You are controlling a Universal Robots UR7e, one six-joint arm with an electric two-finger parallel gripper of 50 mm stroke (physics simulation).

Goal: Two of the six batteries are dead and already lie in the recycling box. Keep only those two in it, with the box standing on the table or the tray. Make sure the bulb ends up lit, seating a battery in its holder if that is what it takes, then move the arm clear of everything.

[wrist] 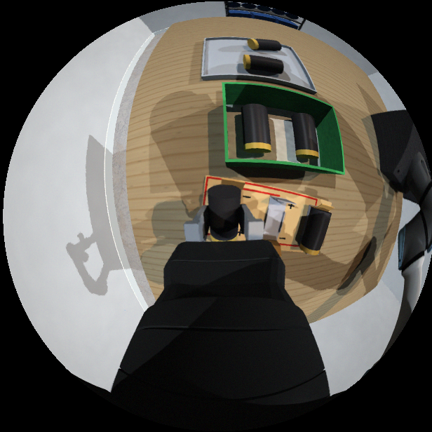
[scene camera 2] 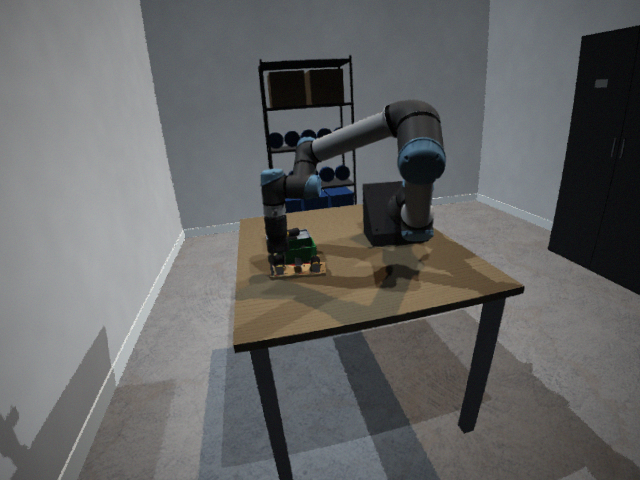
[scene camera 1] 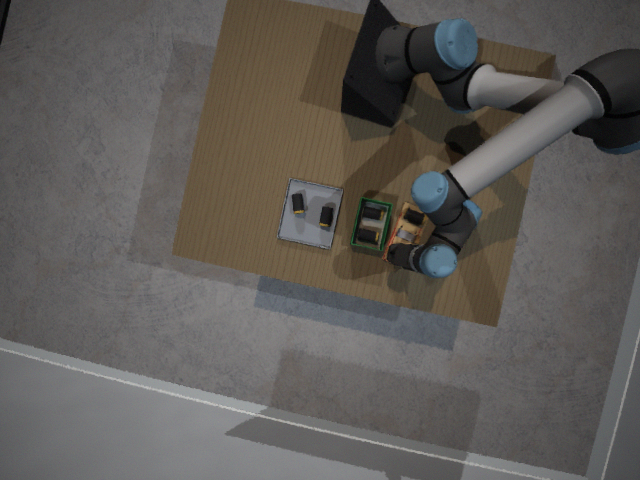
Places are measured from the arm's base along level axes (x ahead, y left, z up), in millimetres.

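Pixels of known places: gripper, between the fingertips: (scene camera 2: 279, 263); arm's base, origin of its link: (scene camera 1: 392, 55).
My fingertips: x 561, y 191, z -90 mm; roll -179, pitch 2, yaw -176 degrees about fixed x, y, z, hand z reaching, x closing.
Observation:
For each thing: its top centre in the pictures, then the offset to it from my fingertips. "spot": a spot on its surface instead.
- tan circuit board, a spot on its surface: (scene camera 2: 305, 274) spot: dx -89, dy +58, dz -27 mm
- battery, centre of its top: (scene camera 1: 416, 216) dx -133, dy +20, dz +9 mm
- green recycling box, centre of its top: (scene camera 1: 371, 224) (scene camera 2: 295, 244) dx -71, dy -110, dz +23 mm
- grey tray, centre of its top: (scene camera 1: 309, 213) dx -53, dy -309, dz -25 mm
My gripper (scene camera 1: 395, 253) (scene camera 2: 277, 256) (wrist: 223, 213) is shut on a black battery (wrist: 224, 204) with a yellow end, at the left end of the tan circuit board (wrist: 294, 224) (scene camera 2: 305, 274). The battery and fingers hide the place beneath; whether it touches the board is unclear. Another battery (scene camera 1: 413, 215) (wrist: 317, 229) lies at the board's right end in the wrist view. A grey part (wrist: 274, 217) sits between them. I cannot make out the bulb or whether it is lit. Two batteries (wrist: 256, 127) (wrist: 304, 135) lie apart in the green recycling box (scene camera 1: 356, 222) (wrist: 225, 122), standing on the table.
The grey tray (scene camera 1: 310, 242) (wrist: 203, 60) holds two lying batteries (scene camera 1: 298, 203) (scene camera 1: 326, 216) beyond the box. The box stands close beside the board, between it and the tray. The arm's dark base mount (scene camera 1: 368, 77) (scene camera 2: 379, 211) stands on the table.

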